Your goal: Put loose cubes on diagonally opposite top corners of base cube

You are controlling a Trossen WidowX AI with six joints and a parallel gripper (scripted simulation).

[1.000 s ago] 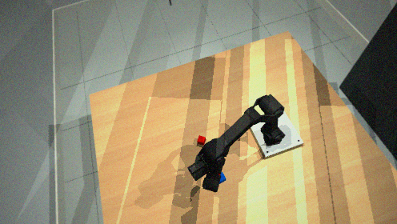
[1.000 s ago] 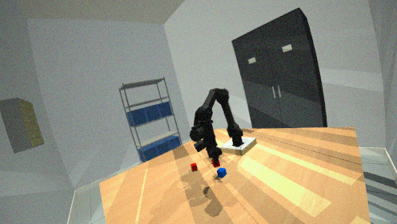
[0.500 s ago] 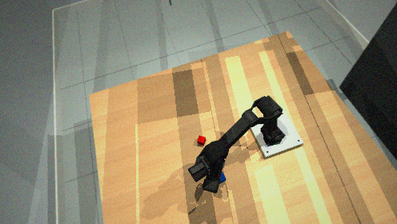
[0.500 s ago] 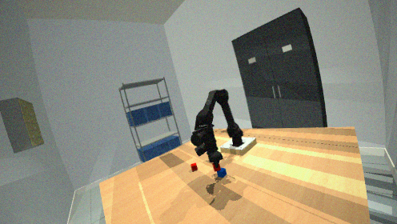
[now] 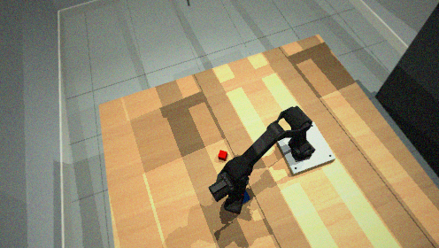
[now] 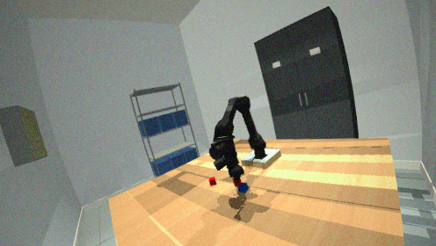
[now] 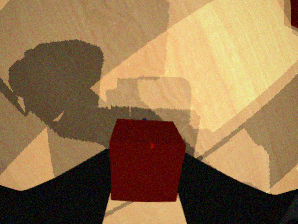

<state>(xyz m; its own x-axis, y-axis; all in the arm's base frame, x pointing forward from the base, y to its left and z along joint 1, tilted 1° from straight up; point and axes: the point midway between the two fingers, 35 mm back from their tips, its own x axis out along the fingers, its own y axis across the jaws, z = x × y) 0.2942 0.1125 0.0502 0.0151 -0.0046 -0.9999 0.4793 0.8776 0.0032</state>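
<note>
Right now the blue cube is 20 mm behind my gripper tip, 10 mm to the left of it and 40 mm below it.
</note>
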